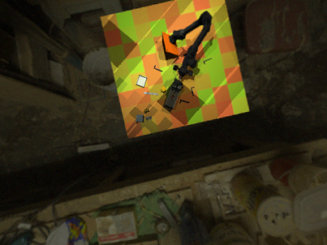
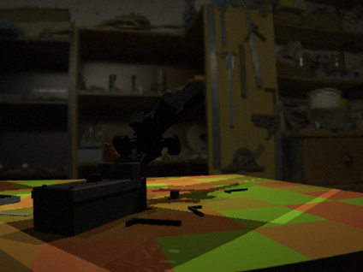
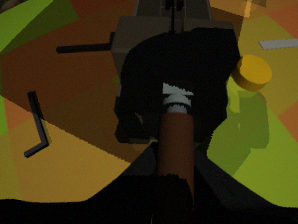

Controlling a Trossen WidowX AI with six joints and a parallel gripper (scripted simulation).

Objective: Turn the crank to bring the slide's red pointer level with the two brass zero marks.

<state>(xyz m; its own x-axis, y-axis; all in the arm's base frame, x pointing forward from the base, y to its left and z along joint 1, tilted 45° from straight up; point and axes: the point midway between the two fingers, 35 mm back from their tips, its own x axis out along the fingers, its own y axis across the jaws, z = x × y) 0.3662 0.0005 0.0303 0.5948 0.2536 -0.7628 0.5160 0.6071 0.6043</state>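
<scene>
My gripper tip is now 120 mm to the right of the small cube, 90 mm past it and 80 mm above it. From my gripper tip the other things lie so: yellow disc: 170 mm to the right, 90 mm below, 50 mm ahead; then brown crank handle: 30 mm above, 10 mm to the left, 10 mm behind; then red pointer: 160 mm ahead, 100 mm to the right, 10 mm below.
</scene>
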